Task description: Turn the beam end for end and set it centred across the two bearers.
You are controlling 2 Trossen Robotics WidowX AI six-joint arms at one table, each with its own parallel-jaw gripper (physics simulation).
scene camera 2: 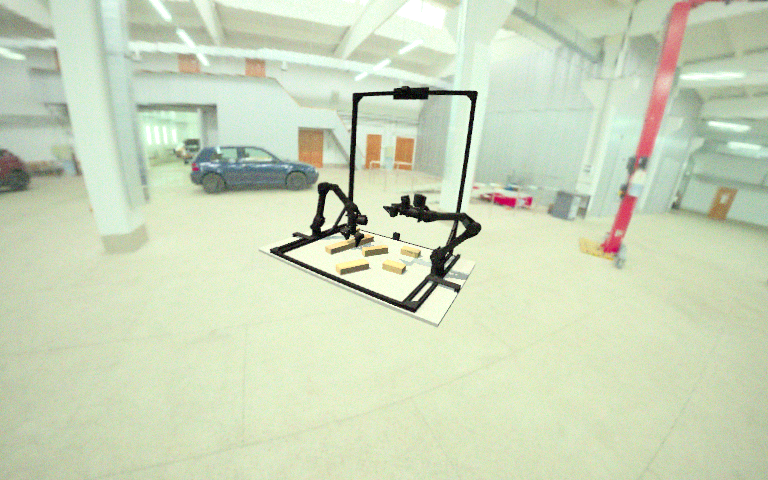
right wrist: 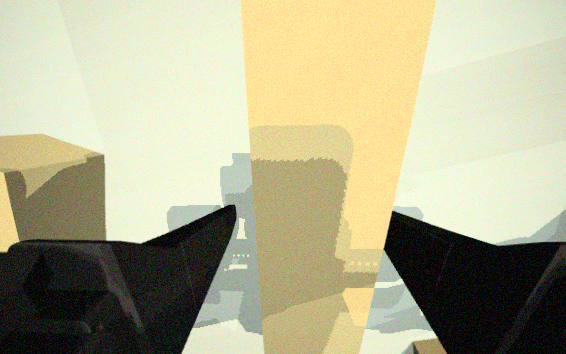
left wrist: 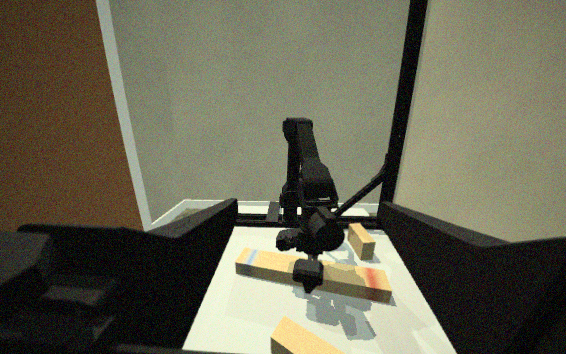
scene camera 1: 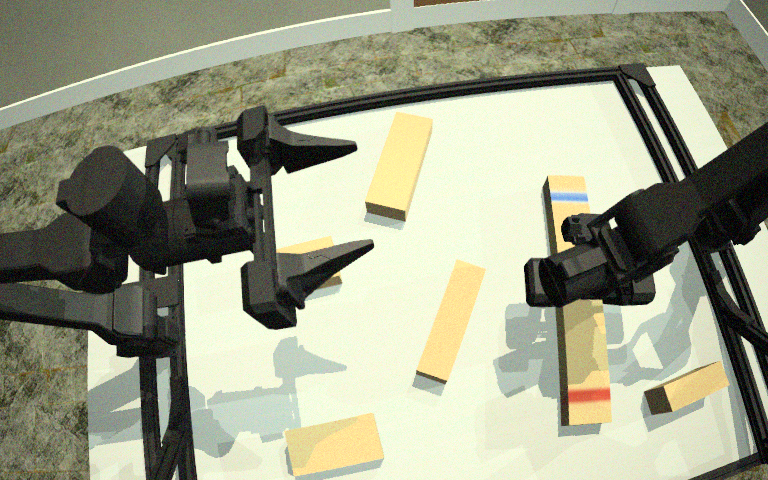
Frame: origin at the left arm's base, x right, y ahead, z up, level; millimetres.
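Where they show: left gripper, fingertip midpoint: (scene camera 2: 387,205) (left wrist: 308,206) (scene camera 1: 365,191); right gripper, fingertip midpoint: (scene camera 2: 352,245) (right wrist: 301,211); left arm's base at its link origin: (scene camera 2: 436,274) (scene camera 1: 159,337); right arm's base at its link origin: (scene camera 2: 316,235) (left wrist: 290,218) (scene camera 1: 710,234).
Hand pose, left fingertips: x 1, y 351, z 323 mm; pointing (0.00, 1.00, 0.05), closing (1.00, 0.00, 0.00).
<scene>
Each offset is from my left fingertips to the top centre of the thing.
The long pale wood beam {dx +44, dy +283, dz -304 mm} (scene camera 1: 586,350) (scene camera 2: 338,247) (left wrist: 270,264) (right wrist: 330,75) lies flat at the right of scene camera 1, blue band at its upper end, red band at its lower end. My right gripper (scene camera 1: 587,291) (scene camera 2: 356,240) (right wrist: 301,211) is open, pointing down low over the beam's middle, its fingertips on either side of it. My left gripper (scene camera 1: 364,195) (scene camera 2: 387,209) is open and empty in the air, far from the beam. Loose blocks include a wide one {dx -223, dy +65, dz -304 mm} (scene camera 1: 399,164) (scene camera 2: 353,266) and a narrow one {dx +45, dy +87, dz -298 mm} (scene camera 1: 451,322) (scene camera 2: 374,250); I cannot tell which are the bearers.
A block {dx +187, dy -100, dz -304 mm} (scene camera 1: 335,447) lies at the lower middle of scene camera 1. Another block {dx -75, dy -118, dz -304 mm} (scene camera 1: 308,246) is partly hidden under a left finger. A small block {dx +225, dy +409, dz -279 mm} (scene camera 1: 696,387) (left wrist: 361,241) lies right of the beam's red end. A black frame (scene camera 1: 453,90) borders the table.
</scene>
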